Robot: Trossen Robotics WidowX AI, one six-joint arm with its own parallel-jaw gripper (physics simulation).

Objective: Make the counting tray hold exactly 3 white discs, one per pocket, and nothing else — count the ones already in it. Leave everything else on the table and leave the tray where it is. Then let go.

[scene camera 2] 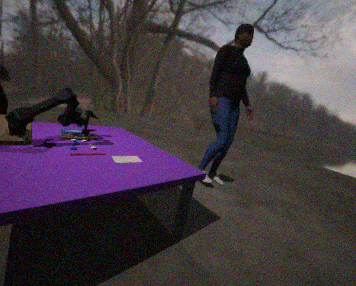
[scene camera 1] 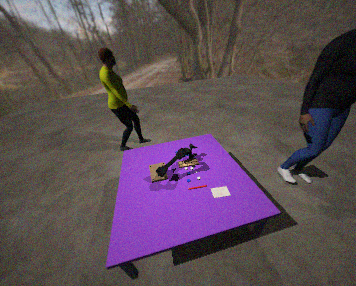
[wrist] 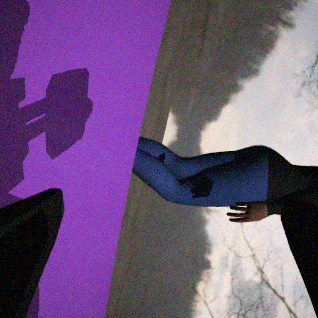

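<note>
The brown counting tray [scene camera 1: 188, 163] [scene camera 2: 77, 137] lies on the purple table [scene camera 1: 162, 227] [scene camera 2: 92, 181] in front of the arm. What its pockets hold is too small to tell. Two white discs [scene camera 1: 186, 168] [scene camera 1: 191, 168] lie just in front of the tray, and a third [scene camera 1: 198, 177] [scene camera 2: 93, 147] lies further out. Two blue discs [scene camera 1: 188, 173] [scene camera 1: 189, 180] lie among them. My gripper [scene camera 1: 193, 151] [scene camera 2: 90, 124] [wrist: 176, 205] is open and empty. It hangs above the tray's far side, and the wrist view looks past the table edge.
A red stick [scene camera 1: 197, 187] [scene camera 2: 87, 154] and a white square card [scene camera 1: 220, 192] [scene camera 2: 126, 159] lie nearer the front. A blue flat piece [scene camera 2: 71, 131] lies behind the tray. The arm's base plate [scene camera 1: 154, 174] is to the left. One person [scene camera 1: 115, 93] stands at the back left, another [scene camera 1: 307, 142] [scene camera 2: 228, 108] at the right.
</note>
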